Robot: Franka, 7 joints.
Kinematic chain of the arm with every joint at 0, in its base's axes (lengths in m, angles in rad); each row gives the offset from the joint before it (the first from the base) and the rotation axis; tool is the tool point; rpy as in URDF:
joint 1: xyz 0 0 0.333 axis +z
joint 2: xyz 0 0 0 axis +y
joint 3: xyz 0 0 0.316 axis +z
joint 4: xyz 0.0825 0 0 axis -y
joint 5: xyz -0.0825 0 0.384 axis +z
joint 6: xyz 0 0 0 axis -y
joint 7: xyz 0.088 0 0 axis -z
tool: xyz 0 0 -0.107 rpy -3.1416 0 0
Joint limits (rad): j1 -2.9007..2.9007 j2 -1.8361..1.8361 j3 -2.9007..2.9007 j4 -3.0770..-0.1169 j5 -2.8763..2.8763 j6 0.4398..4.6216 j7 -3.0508..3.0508
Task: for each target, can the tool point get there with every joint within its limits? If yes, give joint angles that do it. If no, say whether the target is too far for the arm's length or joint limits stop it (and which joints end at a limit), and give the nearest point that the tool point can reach.
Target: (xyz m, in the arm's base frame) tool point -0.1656 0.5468 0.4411
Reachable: yes | joints 1.2090 0.3397 0.5289 -1.7304 -2.2064 3.6442 2.5850
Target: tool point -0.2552 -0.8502 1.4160
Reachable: no: too far | nearest point -0.1563 -0.5209 0.9965 | short by 0.542 m
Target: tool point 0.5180 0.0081 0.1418
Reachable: yes | joints 2.1262 -1.3543 -1.8029 -2.0597 -1.7365 1.0280 0.2773
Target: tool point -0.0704 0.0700 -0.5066
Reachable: no: joint limits stop it (at a limit: joint 2) | nearest point -0.1021 0.1015 -0.3422 | short by 0.170 m
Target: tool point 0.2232 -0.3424 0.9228
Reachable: yes | joints -1.4940 -0.0711 0.4320 -0.8693 0.0855 1.2689 -0.8095
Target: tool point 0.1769 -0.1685 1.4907
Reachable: no: too far | nearest point 0.1283 -0.1222 1.1724 | short by 0.325 m
